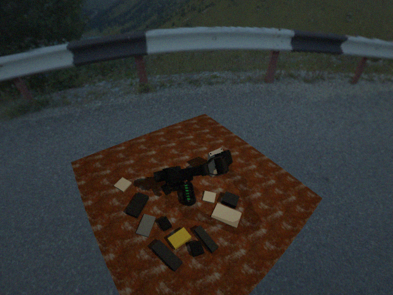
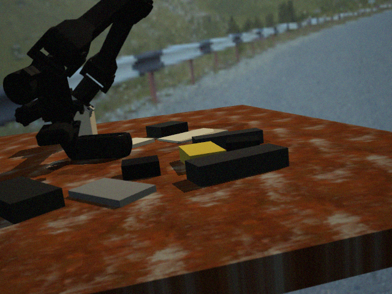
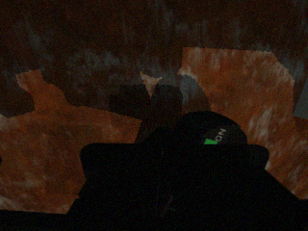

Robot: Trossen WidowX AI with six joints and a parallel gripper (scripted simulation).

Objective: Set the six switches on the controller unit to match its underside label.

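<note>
Now: the cream tile 130 mm behind my gripper tip, 130 mm to the left of it and 10 mm below it. From my gripper tip the other things lie so: cream plate: 150 mm behind, 280 mm to the left, 10 mm below; then grey plate: 270 mm ahead, 120 mm to the left, 10 mm below; then yellow block: 150 mm ahead, 270 mm to the left.
</note>
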